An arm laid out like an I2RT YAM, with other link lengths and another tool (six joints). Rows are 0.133 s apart.
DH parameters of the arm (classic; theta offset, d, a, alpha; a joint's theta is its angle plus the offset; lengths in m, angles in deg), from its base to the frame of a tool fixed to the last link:
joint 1: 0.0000 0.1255 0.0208 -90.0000
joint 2: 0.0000 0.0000 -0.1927 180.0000
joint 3: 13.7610 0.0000 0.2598 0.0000
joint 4: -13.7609 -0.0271 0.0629 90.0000
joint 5: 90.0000 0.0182 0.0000 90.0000
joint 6: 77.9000 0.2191 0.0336 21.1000
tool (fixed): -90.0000 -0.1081 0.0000 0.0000
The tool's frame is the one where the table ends.
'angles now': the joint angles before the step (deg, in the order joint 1, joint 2, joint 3, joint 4, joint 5, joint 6). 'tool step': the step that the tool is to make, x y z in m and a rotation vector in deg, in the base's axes. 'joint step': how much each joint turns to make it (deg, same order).
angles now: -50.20 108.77 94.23 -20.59 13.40 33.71
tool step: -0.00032 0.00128 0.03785 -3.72 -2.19 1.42
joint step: -0.12 -3.13 2.25 -0.79 -0.92 -1.46
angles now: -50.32 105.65 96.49 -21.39 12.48 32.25
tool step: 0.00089 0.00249 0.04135 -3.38 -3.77 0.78
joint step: -0.01 -2.50 3.28 -0.83 -1.05 0.29
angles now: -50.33 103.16 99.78 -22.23 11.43 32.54
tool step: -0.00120 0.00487 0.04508 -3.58 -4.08 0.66
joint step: -0.01 -2.21 4.23 -1.18 -0.95 0.54
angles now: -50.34 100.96 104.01 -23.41 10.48 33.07
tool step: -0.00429 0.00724 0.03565 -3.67 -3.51 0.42
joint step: 0.02 -2.89 1.56 0.58 -0.49 0.22
